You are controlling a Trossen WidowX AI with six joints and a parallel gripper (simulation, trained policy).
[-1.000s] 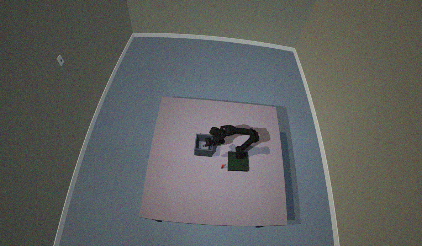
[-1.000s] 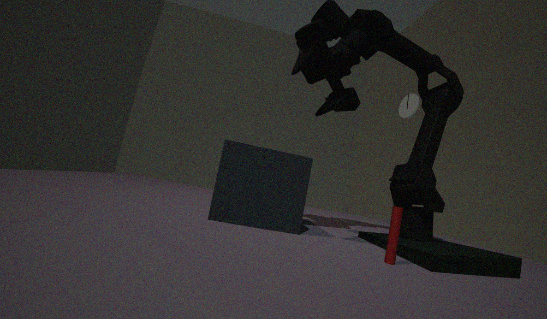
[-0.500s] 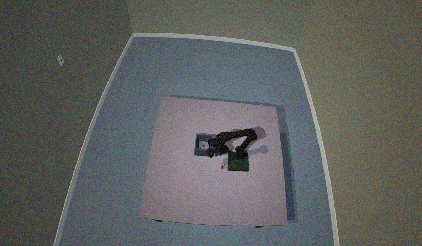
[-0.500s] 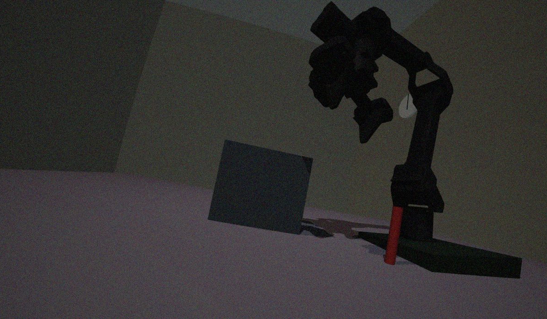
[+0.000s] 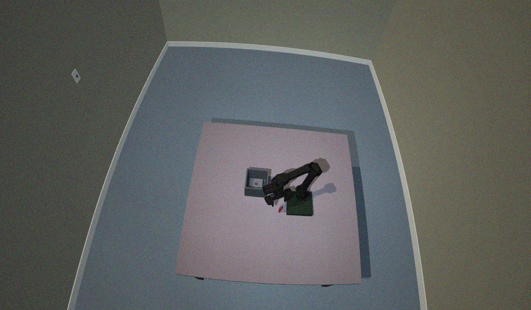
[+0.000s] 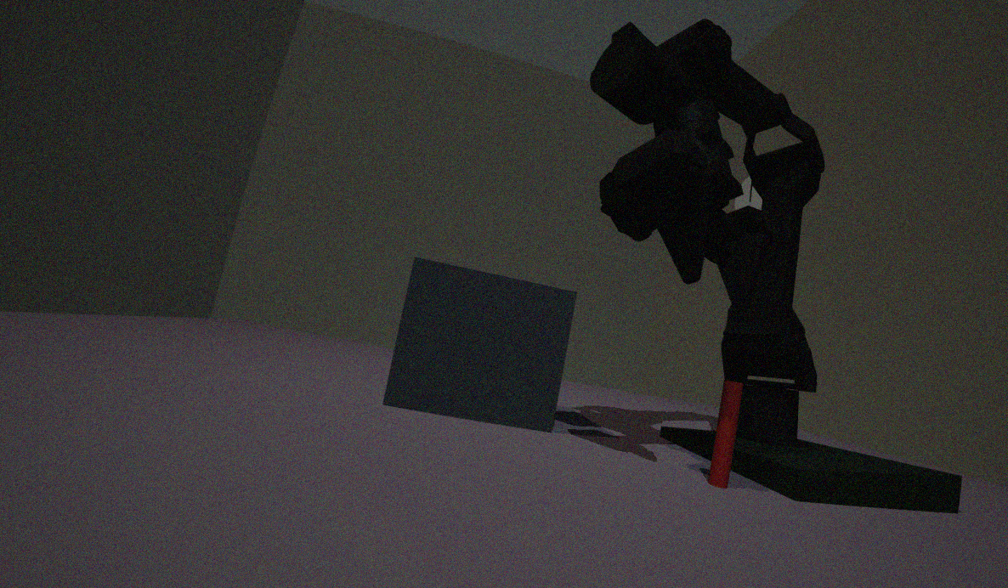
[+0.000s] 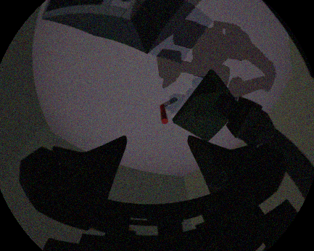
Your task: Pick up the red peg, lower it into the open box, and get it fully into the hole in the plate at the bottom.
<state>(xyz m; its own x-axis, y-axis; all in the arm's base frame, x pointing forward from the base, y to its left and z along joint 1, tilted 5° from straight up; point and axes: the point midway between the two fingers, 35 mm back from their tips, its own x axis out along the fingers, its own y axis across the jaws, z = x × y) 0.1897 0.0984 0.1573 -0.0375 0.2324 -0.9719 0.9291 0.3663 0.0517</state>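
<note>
Right now the red peg is 10 cm below my gripper tip, 2 cm behind it and 1 cm to the left of it. Round my gripper tip: plate 20 cm to the right, 14 cm ahead, 10 cm below.
</note>
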